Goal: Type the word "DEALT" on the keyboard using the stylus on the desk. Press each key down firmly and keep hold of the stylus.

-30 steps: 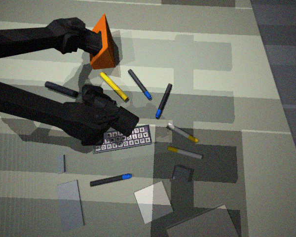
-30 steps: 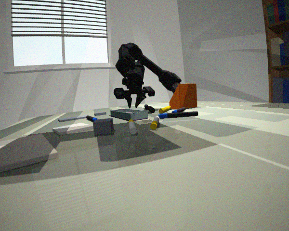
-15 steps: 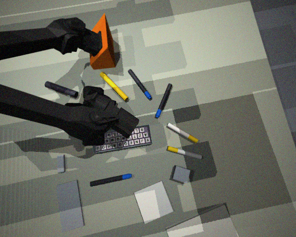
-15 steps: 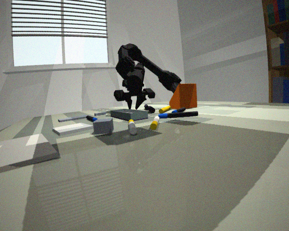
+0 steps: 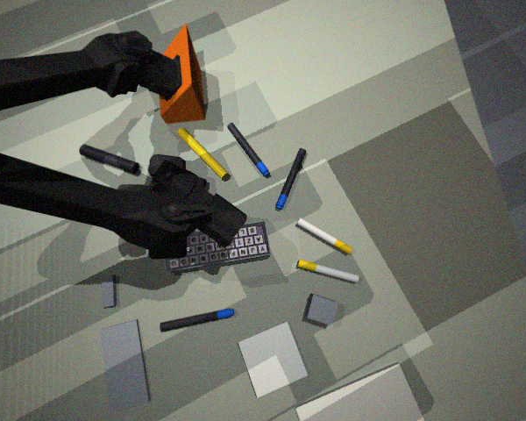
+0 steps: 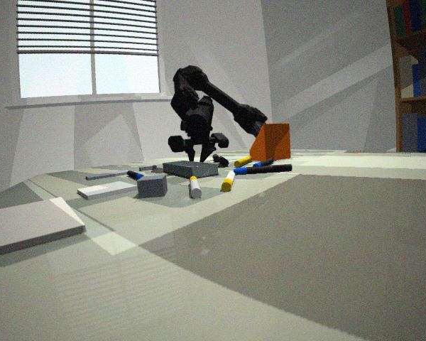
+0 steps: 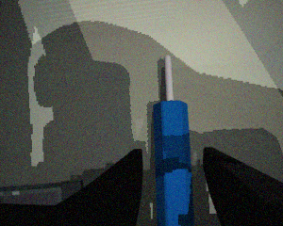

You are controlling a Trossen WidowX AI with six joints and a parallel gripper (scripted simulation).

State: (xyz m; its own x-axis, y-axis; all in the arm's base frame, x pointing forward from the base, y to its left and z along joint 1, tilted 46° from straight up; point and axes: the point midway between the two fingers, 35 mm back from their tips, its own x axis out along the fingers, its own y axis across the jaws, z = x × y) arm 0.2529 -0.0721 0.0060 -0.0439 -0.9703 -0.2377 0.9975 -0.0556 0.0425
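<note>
My gripper tip is now 12 cm past the yellow stick and 10 cm to the right of it. The rest, counted from my gripper tip: stylus: 1 cm to the right; flat white pad: 30 cm ahead, 19 cm to the left; grey cube: 30 cm to the left, 23 cm ahead, 1 cm above.
</note>
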